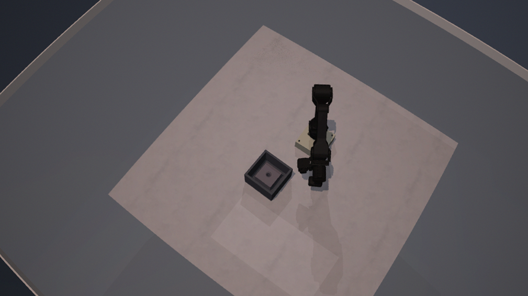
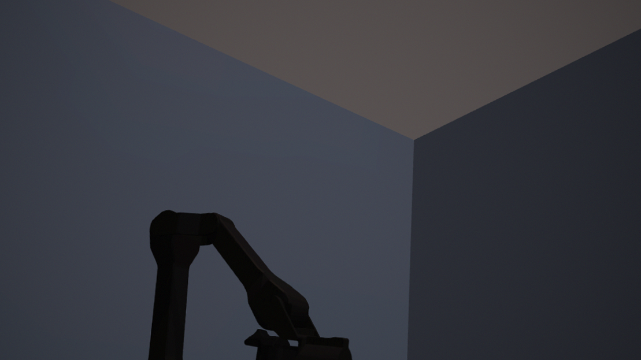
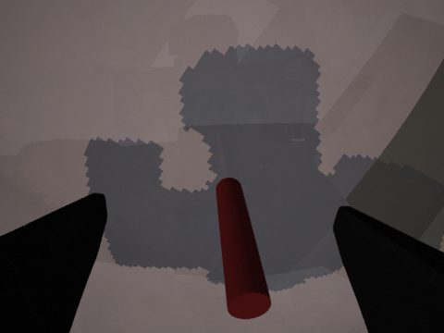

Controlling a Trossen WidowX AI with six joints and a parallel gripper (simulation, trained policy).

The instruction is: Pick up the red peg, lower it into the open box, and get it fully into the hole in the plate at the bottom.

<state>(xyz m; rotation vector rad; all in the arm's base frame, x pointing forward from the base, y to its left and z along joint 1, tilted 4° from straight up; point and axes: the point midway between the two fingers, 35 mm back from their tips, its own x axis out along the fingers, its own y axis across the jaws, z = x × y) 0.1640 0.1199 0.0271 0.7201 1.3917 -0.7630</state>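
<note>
The red peg lies 20 mm behind my gripper tip, 10 mm to the left of it and 10 mm below it. Also, from my gripper tip: dark box 150 mm to the right, 150 mm ahead, 30 mm below; then plate 150 mm to the right, 150 mm ahead, 10 mm below.
</note>
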